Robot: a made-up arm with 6 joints. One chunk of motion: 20 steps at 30 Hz.
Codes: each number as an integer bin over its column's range. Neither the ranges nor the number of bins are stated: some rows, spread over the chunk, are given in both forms.
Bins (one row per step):
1: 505 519 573 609 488 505
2: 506 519 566 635 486 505
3: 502 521 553 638 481 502
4: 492 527 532 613 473 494
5: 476 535 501 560 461 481
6: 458 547 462 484 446 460
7: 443 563 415 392 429 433
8: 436 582 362 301 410 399
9: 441 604 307 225 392 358
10: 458 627 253 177 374 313
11: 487 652 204 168 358 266
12: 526 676 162 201 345 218
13: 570 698 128 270 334 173
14: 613 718 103 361 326 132
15: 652 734 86 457 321 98
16: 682 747 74 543 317 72
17: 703 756 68 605 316 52
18: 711 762 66 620 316 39
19: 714 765 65 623 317 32
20: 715 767 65 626 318 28
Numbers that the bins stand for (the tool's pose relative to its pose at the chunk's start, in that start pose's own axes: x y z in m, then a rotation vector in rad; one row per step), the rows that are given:
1: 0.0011 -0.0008 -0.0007 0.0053 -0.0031 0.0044
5: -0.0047 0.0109 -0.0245 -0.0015 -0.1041 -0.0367
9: -0.0117 0.0614 -0.0886 -0.0485 -0.3625 -0.2472
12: 0.0053 0.1140 -0.1365 -0.0518 -0.5384 -0.4868
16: 0.0365 0.1659 -0.1656 -0.0039 -0.6432 -0.7368
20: 0.0431 0.1805 -0.1685 0.0077 -0.6395 -0.8121
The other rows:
2: 0.0013 -0.0008 -0.0030 0.0090 -0.0105 0.0044
3: 0.0005 0.0007 -0.0073 0.0094 -0.0293 -0.0007
4: -0.0015 0.0051 -0.0143 0.0059 -0.0592 -0.0144
6: -0.0083 0.0197 -0.0374 -0.0122 -0.1603 -0.0726
7: -0.0113 0.0314 -0.0529 -0.0251 -0.2239 -0.1188
8: -0.0127 0.0453 -0.0704 -0.0378 -0.2951 -0.1770
10: -0.0083 0.0782 -0.1064 -0.0552 -0.4298 -0.3242
11: -0.0025 0.0964 -0.1226 -0.0565 -0.4897 -0.4047
13: 0.0141 0.1301 -0.1477 -0.0422 -0.5796 -0.5639
14: 0.0227 0.1447 -0.1560 -0.0294 -0.6095 -0.6341
15: 0.0305 0.1564 -0.1616 -0.0160 -0.6283 -0.6923
17: 0.0407 0.1724 -0.1675 0.0048 -0.6470 -0.7710
18: 0.0423 0.1768 -0.1682 0.0069 -0.6470 -0.7932
19: 0.0429 0.1790 -0.1685 0.0073 -0.6432 -0.8052

